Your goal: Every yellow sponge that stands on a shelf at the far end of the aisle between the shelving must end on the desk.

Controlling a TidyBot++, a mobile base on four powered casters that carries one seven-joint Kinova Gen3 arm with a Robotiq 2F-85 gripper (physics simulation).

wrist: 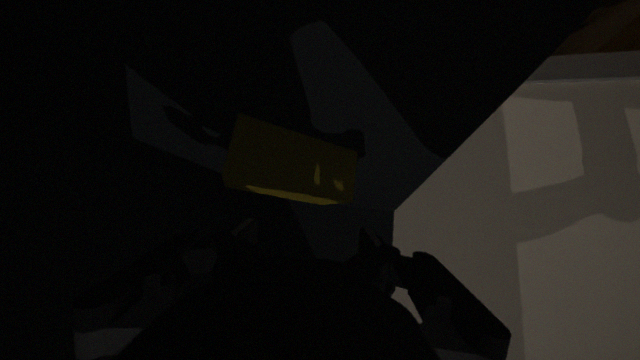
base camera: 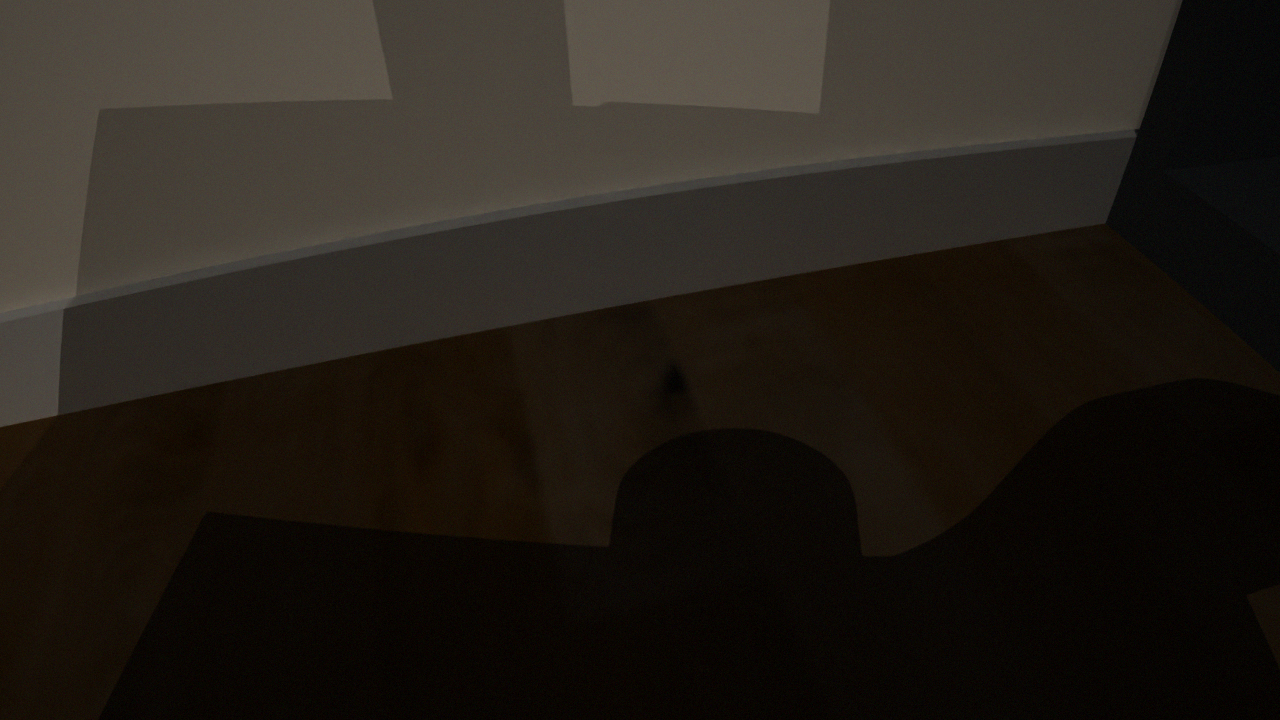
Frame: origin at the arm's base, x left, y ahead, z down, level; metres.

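Where they show: gripper, between the fingertips: [wrist: 308,234].
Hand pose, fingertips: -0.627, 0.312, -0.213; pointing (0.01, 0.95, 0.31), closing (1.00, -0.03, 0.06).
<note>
After its pixels a point has its place, as x, y, z.
In the very dark wrist view a yellow sponge [wrist: 289,172] @(-0.648, 0.282, -0.170) lies on a dark surface, in front of dim grey-blue panels [wrist: 326,78] @(-0.631, 0.222, -0.137). My gripper [wrist: 308,234] @(-0.627, 0.312, -0.213) is open. Its two dark fingertips stand on either side of the sponge's upper edge, one at the left and one at the right, so the sponge lies between the spread fingers without being clamped. I cannot tell whether the fingers touch it. The gripper body fills the dark lower part of the view. No sponge, gripper or desk shows in the base camera view.
A pale wall [wrist: 467,203] @(-0.184, 0.651, -0.087) [base camera: 251,198] @(0.282, 0.490, 0.264) stands close by, with a grey baseboard [base camera: 597,258] @(0.071, 0.549, 0.351) above a brown wooden floor [base camera: 399,436] @(0.186, 0.414, 0.396). A dark upright panel [base camera: 1220,149] @(-0.454, 0.690, 0.305) closes the right edge. The base's shadow [base camera: 735,515] @(-0.026, 0.367, 0.396) falls on the floor.
</note>
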